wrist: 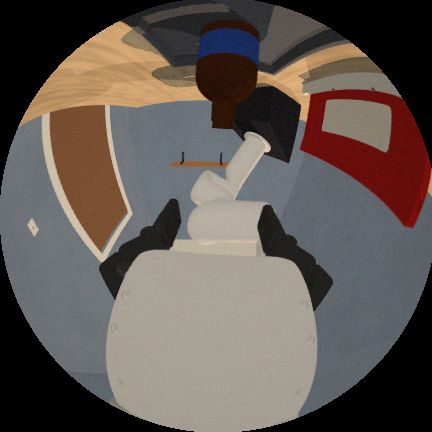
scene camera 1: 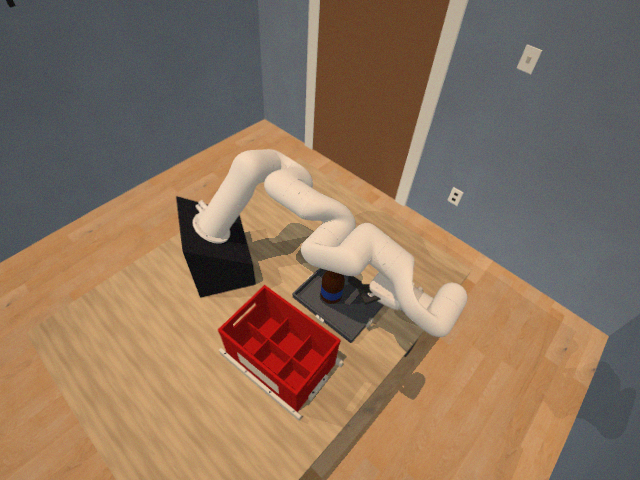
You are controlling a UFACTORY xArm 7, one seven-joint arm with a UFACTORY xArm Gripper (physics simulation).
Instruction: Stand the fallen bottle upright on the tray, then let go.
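Frame: origin at the arm's base, x ahead, y left, z up, level; metres.
Where they show: gripper, fingertip midpoint: [wrist: 219,212]; arm's base, origin of the base link: [wrist: 257,140] [scene camera 1: 211,228].
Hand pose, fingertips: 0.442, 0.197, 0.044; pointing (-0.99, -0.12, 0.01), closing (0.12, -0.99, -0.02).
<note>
Each offset is from my fingertips to the top centre of the thing, as dx, dy, dz. "spot": to the spot under its first point.
The brown bottle @(-0.075, -0.004, -0.078) [scene camera 1: 332,287] [wrist: 227,70] with a blue band stands upright on the dark grey tray @(spot: +0.027, -0.046, -0.233) [scene camera 1: 345,321] [wrist: 175,35]. In the scene view its top is partly hidden by the white arm; in the wrist view it appears upside down, with its neck free. My gripper [scene camera 1: 360,290] [wrist: 219,212] is open and empty, with its black fingers wide apart. It is to the right of the bottle in the scene view, apart from it, over the tray's right part.
A red crate @(-0.026, -0.282, -0.063) [scene camera 1: 317,379] [wrist: 350,155] with compartments stands in front of the tray and to its left in the scene view. White strips @(spot: -0.012, -0.381, -0.208) [scene camera 1: 258,382] lie along its sides. The arm's black base block [scene camera 1: 222,271] [wrist: 280,115] stands at the left back.
</note>
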